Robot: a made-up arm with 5 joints.
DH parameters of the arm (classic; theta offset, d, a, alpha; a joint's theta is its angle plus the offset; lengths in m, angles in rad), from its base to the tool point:
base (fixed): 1.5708 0.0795 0 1.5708
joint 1: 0.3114 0 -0.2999 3.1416
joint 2: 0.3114 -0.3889 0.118 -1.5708
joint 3: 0 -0.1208 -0.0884 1.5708
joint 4: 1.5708 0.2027 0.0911 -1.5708
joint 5: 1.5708 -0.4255 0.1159 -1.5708
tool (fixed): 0 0.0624 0 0
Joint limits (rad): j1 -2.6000..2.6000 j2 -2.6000..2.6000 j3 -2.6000..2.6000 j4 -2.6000..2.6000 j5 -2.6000..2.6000
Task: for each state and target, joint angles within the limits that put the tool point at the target. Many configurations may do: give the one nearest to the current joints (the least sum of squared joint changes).
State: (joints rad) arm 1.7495 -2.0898 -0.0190 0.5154 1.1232
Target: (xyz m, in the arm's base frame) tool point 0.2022 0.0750 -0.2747
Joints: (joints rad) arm 2.5887 -2.0699 -0.0954 0.9372 0.8188
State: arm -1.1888 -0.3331 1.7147 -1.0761 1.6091
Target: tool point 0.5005 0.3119 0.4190
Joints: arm -0.7487 -0.1592 1.5970 -1.0274 1.4593
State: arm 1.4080 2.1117 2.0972 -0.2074 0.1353
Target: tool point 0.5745 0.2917 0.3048
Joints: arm 1.8631 1.8503 2.1147 -0.9739 0.2310
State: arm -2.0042 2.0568 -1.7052 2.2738 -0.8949
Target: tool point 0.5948 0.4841 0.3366
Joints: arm -2.5217 2.2205 -1.4883 1.5724 -0.7446
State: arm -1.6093 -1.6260 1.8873 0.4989 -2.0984
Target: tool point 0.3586 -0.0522 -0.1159
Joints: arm -1.7574 -0.9703 1.7163 1.0344 -2.1502
